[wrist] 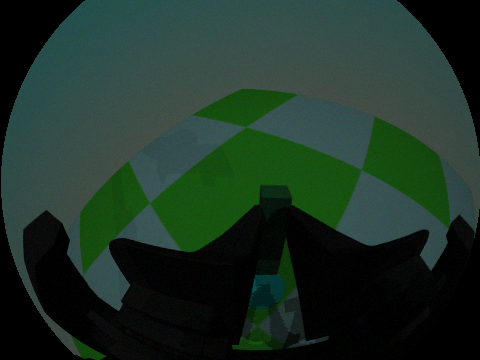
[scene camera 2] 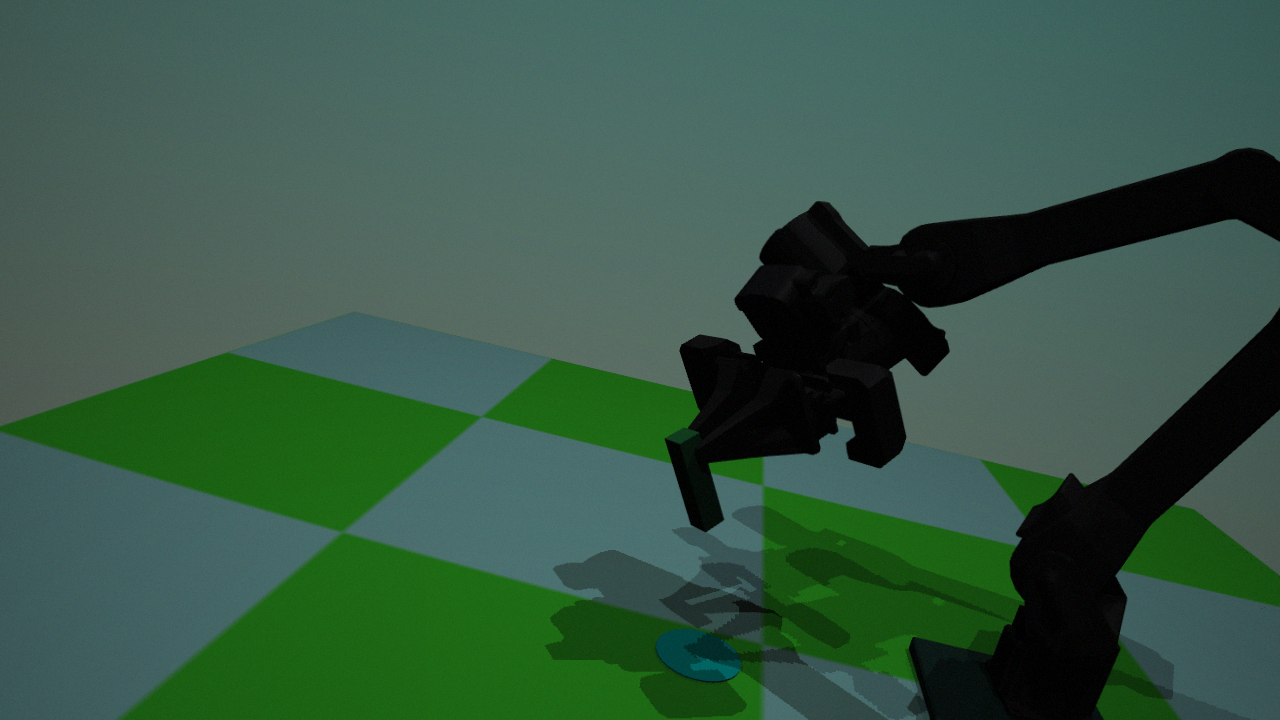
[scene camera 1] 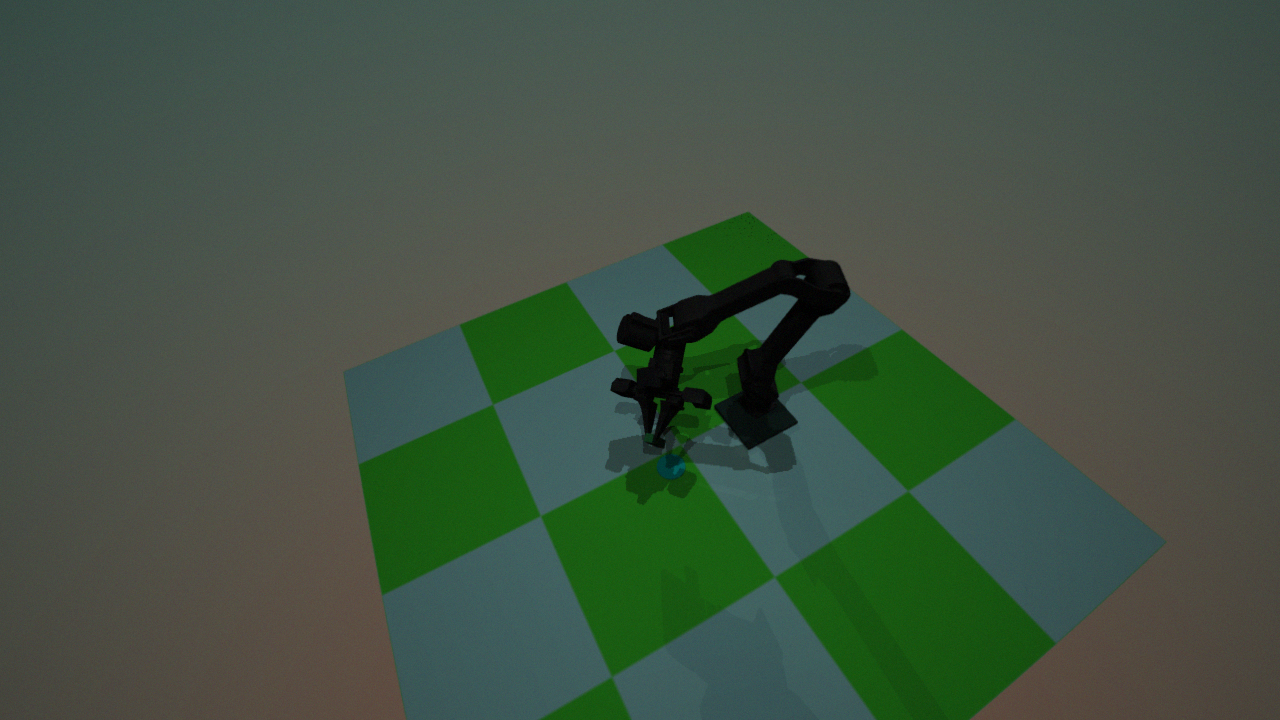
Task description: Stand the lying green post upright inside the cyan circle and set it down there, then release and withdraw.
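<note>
Green post carried by my gripper. The gripper is visible in the wrist view and also in scene camera 1.
</note>
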